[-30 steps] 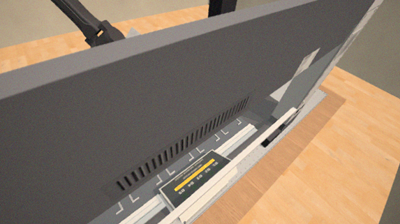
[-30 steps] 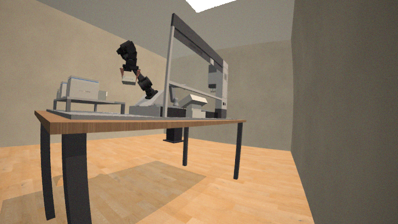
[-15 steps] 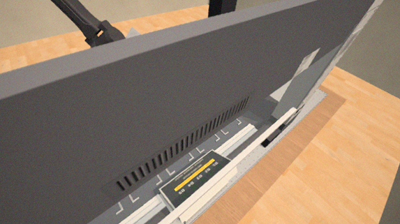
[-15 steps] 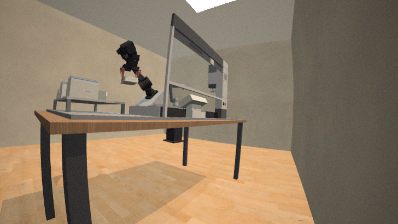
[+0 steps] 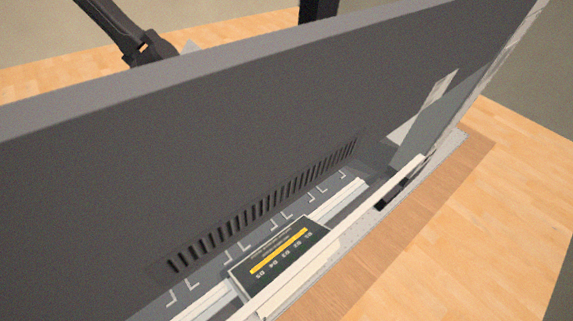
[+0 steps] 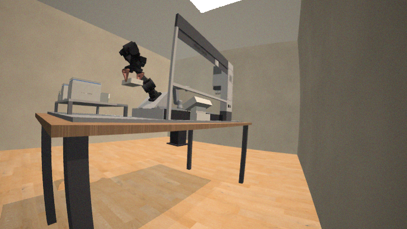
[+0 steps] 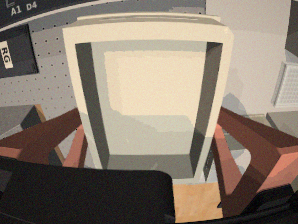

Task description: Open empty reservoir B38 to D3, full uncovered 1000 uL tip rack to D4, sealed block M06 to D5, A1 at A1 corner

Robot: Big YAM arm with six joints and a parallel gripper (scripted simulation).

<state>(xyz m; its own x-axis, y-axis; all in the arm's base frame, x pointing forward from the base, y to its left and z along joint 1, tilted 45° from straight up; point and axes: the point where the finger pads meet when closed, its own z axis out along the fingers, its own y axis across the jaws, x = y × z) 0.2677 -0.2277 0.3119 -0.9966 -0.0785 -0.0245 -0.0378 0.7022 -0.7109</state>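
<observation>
The cream one-well reservoir is 10 mm below my hand. From my hand the other things lie so: pale sealed deep-well block (160 mm behind, 170 mm to the right, 100 mm below); then shelf (100 mm behind, 230 mm to the right, 160 mm below); then shelf label (110 mm behind, 60 mm to the right, 220 mm below).
</observation>
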